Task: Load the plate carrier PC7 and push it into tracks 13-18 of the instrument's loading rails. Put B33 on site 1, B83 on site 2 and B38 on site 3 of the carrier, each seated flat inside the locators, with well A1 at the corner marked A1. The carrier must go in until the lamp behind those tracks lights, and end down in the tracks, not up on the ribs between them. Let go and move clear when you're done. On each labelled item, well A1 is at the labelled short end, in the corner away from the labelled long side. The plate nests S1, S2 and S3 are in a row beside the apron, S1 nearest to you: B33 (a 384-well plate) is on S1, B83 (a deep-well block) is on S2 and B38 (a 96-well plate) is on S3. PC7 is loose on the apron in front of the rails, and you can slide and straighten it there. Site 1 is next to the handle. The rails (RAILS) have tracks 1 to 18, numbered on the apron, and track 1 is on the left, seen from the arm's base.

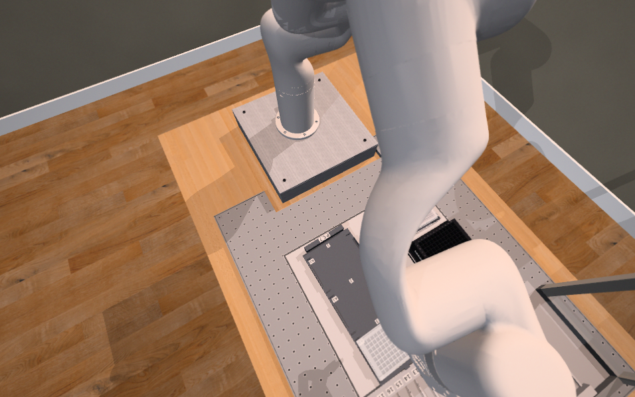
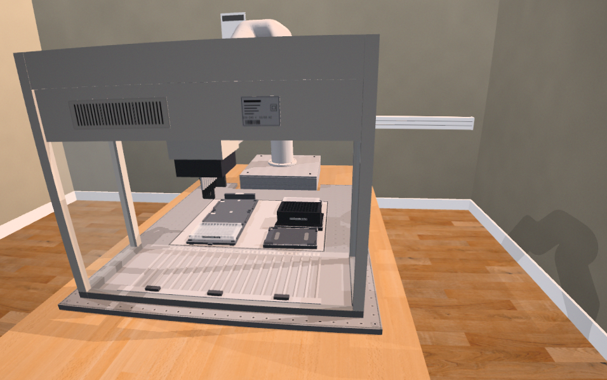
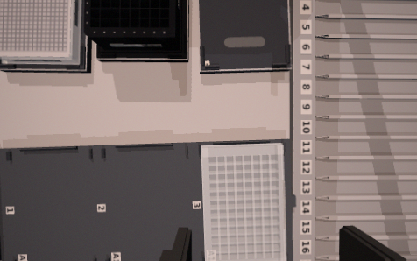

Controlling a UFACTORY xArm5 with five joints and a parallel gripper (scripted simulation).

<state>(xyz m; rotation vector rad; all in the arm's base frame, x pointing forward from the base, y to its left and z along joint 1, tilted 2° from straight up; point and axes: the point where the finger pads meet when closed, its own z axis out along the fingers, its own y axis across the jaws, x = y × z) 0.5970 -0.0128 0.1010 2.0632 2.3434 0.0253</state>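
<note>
The black deep-well block B83 lies 200 mm to the left of my hand, 130 mm behind it and 110 mm below it. Round my hand: plate carrier PC7: 130 mm below, 100 mm behind, 30 mm to the right; then plate nest S3: 200 mm to the left, 140 mm below, 20 mm behind; then plate nest S2: 200 mm to the left, 140 mm below, 130 mm behind.
</note>
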